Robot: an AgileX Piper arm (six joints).
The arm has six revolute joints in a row. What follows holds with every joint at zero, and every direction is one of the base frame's. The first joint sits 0.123 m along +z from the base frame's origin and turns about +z. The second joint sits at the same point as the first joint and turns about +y. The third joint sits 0.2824 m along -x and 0.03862 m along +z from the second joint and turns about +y. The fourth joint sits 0.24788 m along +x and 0.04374 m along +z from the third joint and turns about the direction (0.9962, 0, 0.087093). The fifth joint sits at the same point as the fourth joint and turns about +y. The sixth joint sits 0.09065 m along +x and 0.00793 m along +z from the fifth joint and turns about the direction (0.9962, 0, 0.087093). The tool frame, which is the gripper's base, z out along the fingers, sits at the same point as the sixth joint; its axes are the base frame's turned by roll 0, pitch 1.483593 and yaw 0 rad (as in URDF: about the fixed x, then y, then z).
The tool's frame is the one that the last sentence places.
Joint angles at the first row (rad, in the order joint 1, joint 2, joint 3, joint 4, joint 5, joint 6):
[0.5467 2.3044 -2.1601 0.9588 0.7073 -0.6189]
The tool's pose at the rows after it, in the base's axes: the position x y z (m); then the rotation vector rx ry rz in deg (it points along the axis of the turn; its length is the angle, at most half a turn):
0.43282, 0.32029, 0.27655, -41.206, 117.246, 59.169
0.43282, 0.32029, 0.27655, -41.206, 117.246, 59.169
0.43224, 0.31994, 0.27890, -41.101, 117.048, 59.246
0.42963, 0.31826, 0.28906, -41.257, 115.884, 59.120
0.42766, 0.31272, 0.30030, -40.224, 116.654, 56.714
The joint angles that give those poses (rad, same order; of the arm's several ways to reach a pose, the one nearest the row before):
[0.5467 2.3044 -2.1601 0.9588 0.7112 -0.6189]
[0.5467 2.3044 -2.1601 0.9588 0.7112 -0.6189]
[0.5467 2.3000 -2.1602 0.9587 0.7112 -0.6167]
[0.5467 2.2808 -2.1601 0.9564 0.7112 -0.6167]
[0.5449 2.2533 -2.1601 0.8833 0.7087 -0.5495]

